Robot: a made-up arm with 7 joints.
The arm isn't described. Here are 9 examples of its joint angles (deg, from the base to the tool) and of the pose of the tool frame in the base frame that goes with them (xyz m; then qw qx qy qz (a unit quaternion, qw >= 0)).
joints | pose
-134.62 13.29 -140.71 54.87 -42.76 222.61 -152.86 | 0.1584 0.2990 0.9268 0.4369 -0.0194 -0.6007 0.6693
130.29 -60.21 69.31 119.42 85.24 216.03 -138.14 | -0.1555 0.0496 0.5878 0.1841 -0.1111 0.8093 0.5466
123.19 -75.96 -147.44 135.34 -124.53 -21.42 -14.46 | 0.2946 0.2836 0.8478 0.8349 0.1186 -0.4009 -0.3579
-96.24 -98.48 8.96 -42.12 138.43 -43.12 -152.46 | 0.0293 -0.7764 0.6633 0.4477 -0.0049 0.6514 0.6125
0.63 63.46 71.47 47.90 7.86 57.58 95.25 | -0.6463 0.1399 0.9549 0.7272 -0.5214 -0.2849 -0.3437
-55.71 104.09 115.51 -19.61 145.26 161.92 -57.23 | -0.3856 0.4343 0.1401 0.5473 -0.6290 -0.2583 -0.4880
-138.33 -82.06 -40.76 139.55 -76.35 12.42 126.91 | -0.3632 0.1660 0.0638 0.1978 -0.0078 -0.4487 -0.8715
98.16 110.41 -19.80 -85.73 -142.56 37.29 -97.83 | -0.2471 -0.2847 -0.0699 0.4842 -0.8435 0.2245 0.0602
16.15 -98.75 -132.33 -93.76 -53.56 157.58 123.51 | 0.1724 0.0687 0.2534 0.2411 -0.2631 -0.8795 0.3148
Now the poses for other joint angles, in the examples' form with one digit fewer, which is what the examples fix.
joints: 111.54 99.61 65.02 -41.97 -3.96 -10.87 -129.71
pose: 0.655 -0.584 0.246 0.014 -0.287 -0.503 0.815
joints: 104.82 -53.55 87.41 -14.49 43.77 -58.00 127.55
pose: -0.186 0.630 0.987 0.251 0.541 0.535 -0.598
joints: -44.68 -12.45 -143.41 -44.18 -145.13 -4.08 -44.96
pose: 0.451 -0.360 1.007 0.183 -0.827 -0.360 -0.391
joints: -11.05 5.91 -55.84 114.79 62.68 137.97 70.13
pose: -0.073 -0.324 0.696 0.133 0.341 0.613 -0.700
